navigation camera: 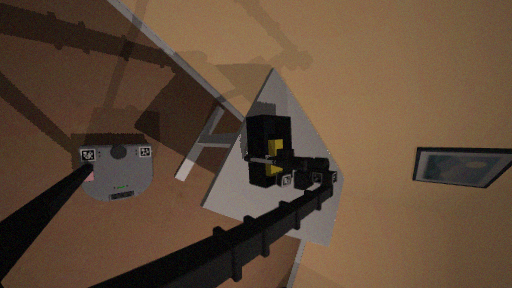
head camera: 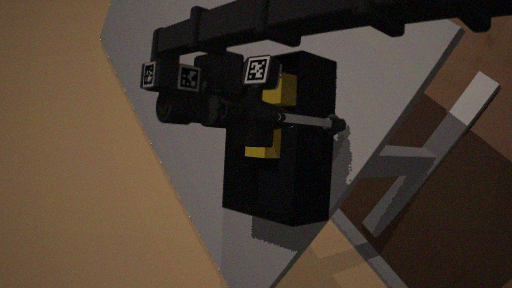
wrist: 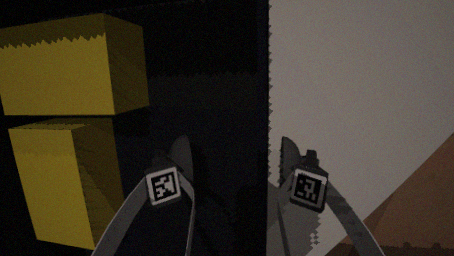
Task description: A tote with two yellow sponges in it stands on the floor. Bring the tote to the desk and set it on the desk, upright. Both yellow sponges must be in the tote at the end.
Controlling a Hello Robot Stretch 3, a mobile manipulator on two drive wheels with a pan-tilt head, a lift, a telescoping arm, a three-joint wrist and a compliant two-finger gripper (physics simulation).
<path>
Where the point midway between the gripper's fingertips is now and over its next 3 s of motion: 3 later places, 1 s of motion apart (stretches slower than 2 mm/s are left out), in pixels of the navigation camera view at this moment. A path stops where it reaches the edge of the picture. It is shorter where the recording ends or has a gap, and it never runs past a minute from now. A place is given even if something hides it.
The gripper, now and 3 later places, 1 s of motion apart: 253, 156; 263, 158; 274, 159; 260, 162
</path>
